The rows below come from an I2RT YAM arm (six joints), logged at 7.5 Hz.
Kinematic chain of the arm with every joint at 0, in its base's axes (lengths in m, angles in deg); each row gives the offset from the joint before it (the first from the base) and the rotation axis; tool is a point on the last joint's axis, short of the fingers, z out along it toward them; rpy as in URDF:
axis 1: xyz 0 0 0.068 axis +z
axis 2: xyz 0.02 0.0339 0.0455 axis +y
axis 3: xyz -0.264 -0.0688 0 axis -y
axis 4: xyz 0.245 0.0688 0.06 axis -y
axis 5: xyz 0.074 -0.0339 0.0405 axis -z
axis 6: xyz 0.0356 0 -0.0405 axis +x
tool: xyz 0 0 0 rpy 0 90 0
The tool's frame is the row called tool.
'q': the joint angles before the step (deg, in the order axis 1, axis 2, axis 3, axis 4, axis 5, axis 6). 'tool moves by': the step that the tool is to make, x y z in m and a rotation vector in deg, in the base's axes. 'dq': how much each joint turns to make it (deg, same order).
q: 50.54 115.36 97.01 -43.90 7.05 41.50
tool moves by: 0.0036 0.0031 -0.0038 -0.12 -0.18 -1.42
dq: -0.04 1.22 0.92 0.17 0.83 1.13
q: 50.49 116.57 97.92 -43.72 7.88 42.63
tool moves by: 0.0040 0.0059 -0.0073 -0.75 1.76 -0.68
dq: 0.05 2.51 2.45 -1.77 -0.46 1.06
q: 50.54 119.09 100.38 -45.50 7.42 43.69
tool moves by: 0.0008 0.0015 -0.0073 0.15 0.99 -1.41
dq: 0.03 0.84 -0.25 0.36 -0.16 1.68
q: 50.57 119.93 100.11 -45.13 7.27 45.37
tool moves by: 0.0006 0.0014 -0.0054 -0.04 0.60 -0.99
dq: 0.06 0.70 -0.06 0.20 0.04 1.14
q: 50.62 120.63 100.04 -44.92 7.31 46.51
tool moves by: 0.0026 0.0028 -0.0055 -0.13 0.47 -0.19
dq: -0.04 1.23 0.72 0.08 -0.20 0.25
